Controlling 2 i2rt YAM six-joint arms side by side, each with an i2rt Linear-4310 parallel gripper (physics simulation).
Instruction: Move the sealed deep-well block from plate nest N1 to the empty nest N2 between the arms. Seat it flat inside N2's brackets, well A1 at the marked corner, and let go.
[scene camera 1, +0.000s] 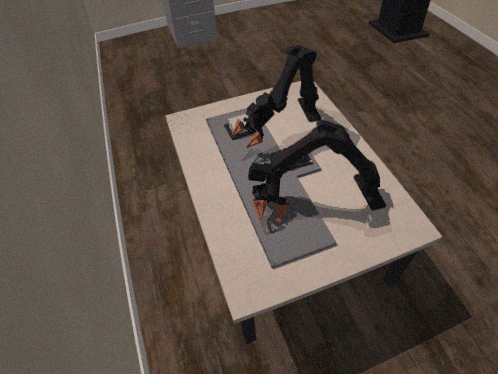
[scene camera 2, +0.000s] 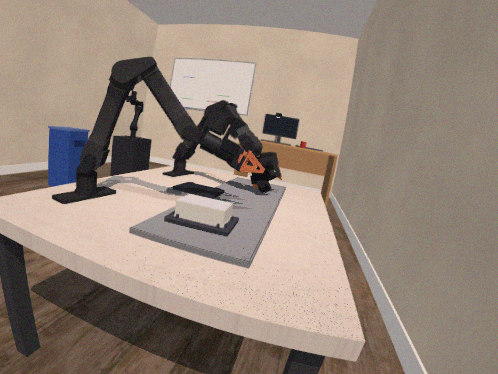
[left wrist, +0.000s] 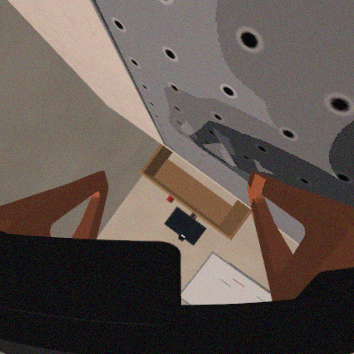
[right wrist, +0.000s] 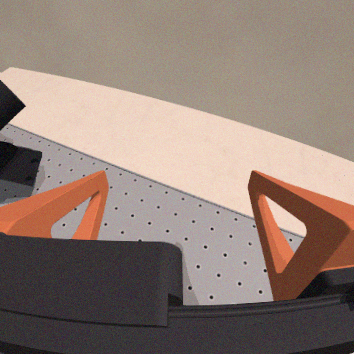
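Seen in the pictures: left gripper, fingertip midpoint: (scene camera 1: 269, 221) (scene camera 2: 272, 183) (left wrist: 177, 178); right gripper, fingertip midpoint: (scene camera 1: 239, 141) (scene camera 2: 260, 169) (right wrist: 177, 178); left arm's base, origin of the base link: (scene camera 1: 369, 191) (scene camera 2: 178, 174); right arm's base, origin of the base link: (scene camera 1: 309, 109) (scene camera 2: 86, 195).
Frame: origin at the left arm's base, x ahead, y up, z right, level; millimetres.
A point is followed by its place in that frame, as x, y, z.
Note:
The white sealed block (scene camera 1: 233, 120) @(498, 67, 551) (scene camera 2: 204, 210) @(475, 57, 578) sits in the dark nest N1 (scene camera 2: 200, 226) @(479, 23, 596), upright and level; the right gripper partly hides it in scene camera 1. The dark, low nest N2 (scene camera 1: 305, 161) @(226, 27, 221) (scene camera 2: 197, 189) @(287, 25, 292) stands between the arms, with no block in it; the left arm partly covers it in scene camera 1. My right gripper (scene camera 1: 240, 142) @(514, 146, 307) (scene camera 2: 253, 164) @(514, 146, 307) (right wrist: 177, 178) @(514, 146, 307) is open and empty, in the air above the mat and beyond the block in scene camera 2. My left gripper (scene camera 1: 270, 220) @(475, 47, -70) (left wrist: 177, 178) @(475, 47, -70) is open and empty, low over the mat. The A1 marking cannot be made out.
A grey perforated mat (scene camera 1: 305, 242) @(360, 13, -180) (scene camera 2: 240, 252) @(599, 13, 640) (right wrist: 150, 200) @(544, 13, 251) lies on the pale table (scene camera 1: 215, 200) @(669, 0, 125) (scene camera 2: 300, 280) @(730, 0, 656). My left arm's forearm (scene camera 1: 297, 151) @(339, 290, 47) reaches across the middle between N2 and the right gripper in scene camera 1. The left arm's dark wrist edge shows at the right wrist view's left border.

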